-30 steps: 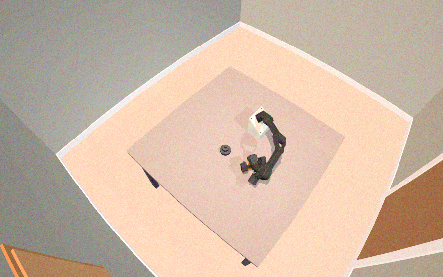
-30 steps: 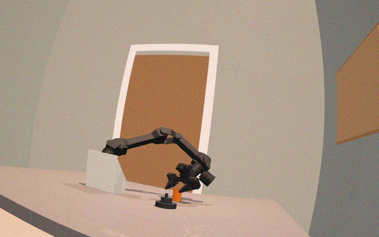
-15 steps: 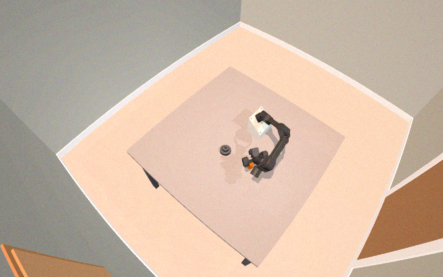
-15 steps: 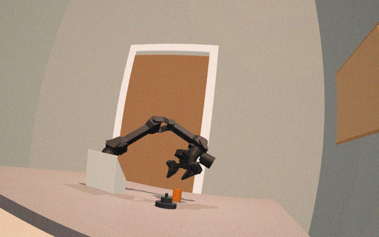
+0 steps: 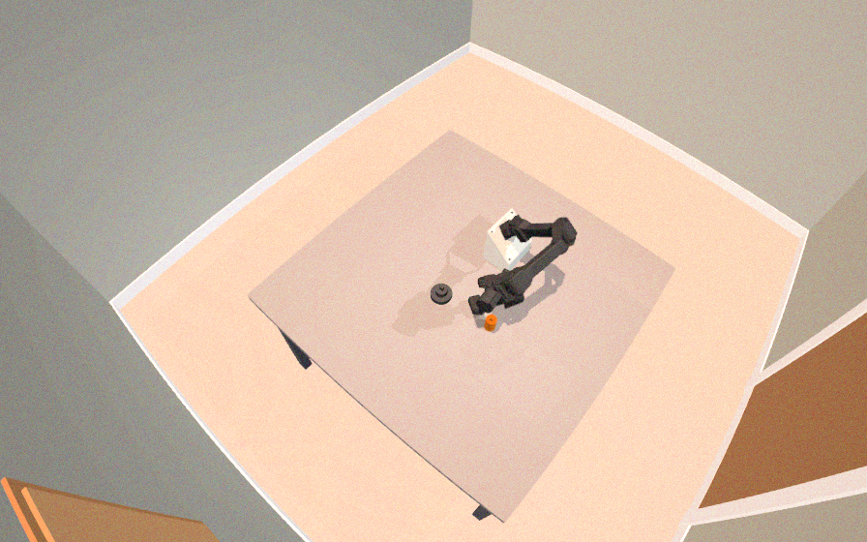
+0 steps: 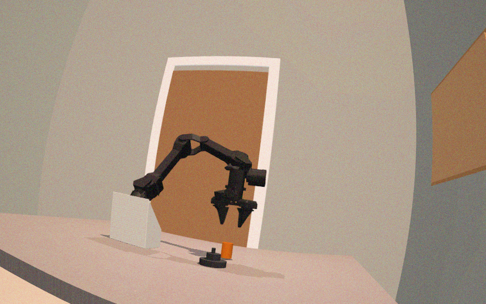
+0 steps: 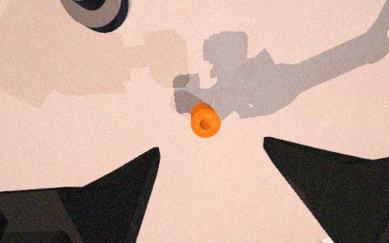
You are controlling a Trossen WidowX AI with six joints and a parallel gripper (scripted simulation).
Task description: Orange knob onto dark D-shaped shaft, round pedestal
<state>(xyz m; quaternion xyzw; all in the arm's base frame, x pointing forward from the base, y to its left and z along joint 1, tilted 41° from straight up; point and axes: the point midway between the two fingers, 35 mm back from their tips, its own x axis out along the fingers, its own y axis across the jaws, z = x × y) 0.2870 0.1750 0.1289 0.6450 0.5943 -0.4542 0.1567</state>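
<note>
Now: gripper tip 10 cm above the orange knob. Also, from my gripper tip: pedestal: 5 cm ahead, 22 cm to the right, 10 cm below.
</note>
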